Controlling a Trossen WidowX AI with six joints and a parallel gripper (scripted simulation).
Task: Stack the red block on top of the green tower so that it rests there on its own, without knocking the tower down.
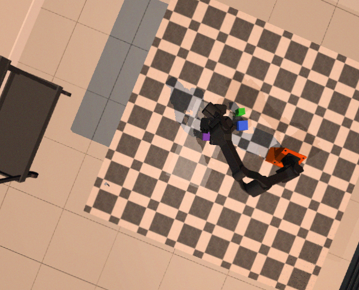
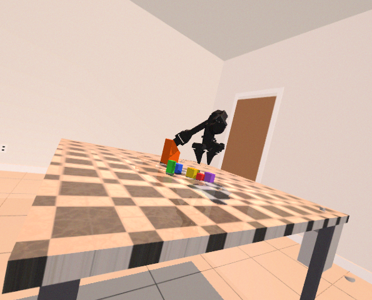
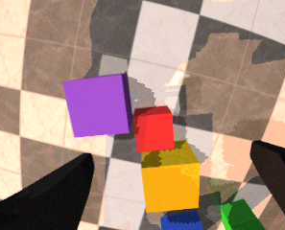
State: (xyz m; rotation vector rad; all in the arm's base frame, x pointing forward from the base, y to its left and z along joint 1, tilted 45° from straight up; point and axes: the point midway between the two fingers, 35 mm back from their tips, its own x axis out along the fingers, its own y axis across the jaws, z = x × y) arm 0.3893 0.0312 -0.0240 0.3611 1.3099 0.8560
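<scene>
Right now the red block is 10 mm behind my gripper tip and 70 mm below it. Also, from my gripper tip: green block (100 mm behind, 130 mm to the right, 40 mm below); then yellow block (50 mm behind, 20 mm to the right, 60 mm below); then purple block (50 mm to the left, 60 mm below).
</scene>
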